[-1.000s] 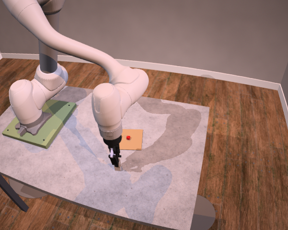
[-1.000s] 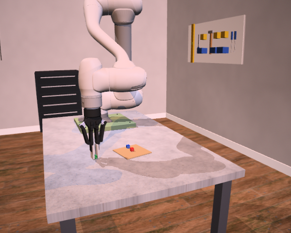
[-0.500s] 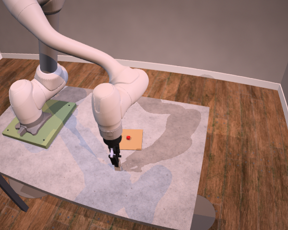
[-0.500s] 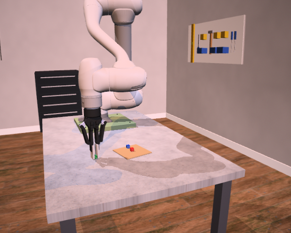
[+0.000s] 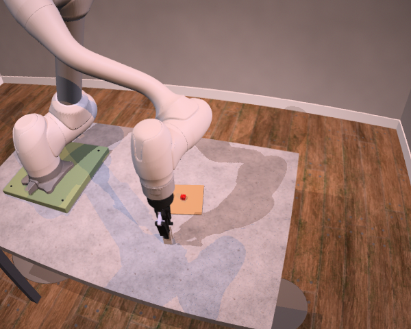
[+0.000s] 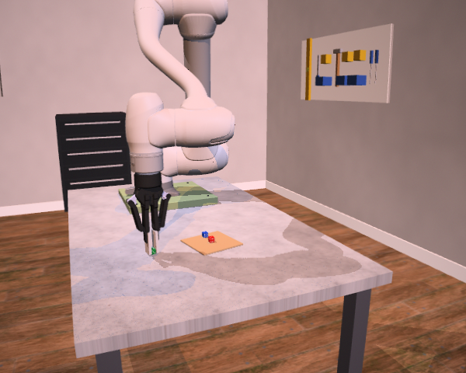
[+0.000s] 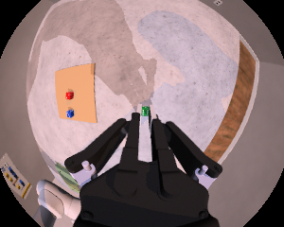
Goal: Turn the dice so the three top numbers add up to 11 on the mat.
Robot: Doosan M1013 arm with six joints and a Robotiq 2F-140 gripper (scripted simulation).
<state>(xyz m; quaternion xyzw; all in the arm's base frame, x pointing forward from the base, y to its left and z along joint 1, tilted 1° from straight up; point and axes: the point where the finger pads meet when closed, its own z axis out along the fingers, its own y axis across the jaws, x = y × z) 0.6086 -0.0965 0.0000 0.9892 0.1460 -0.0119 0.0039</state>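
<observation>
The red die lies 30 mm behind my hand, 180 mm to the left of it and 30 mm below it. The rest, counted from my hand: orange mat (30 mm behind, 180 mm to the left, 40 mm below); then blue die (70 mm behind, 180 mm to the left, 30 mm below); then green die (30 mm below).
</observation>
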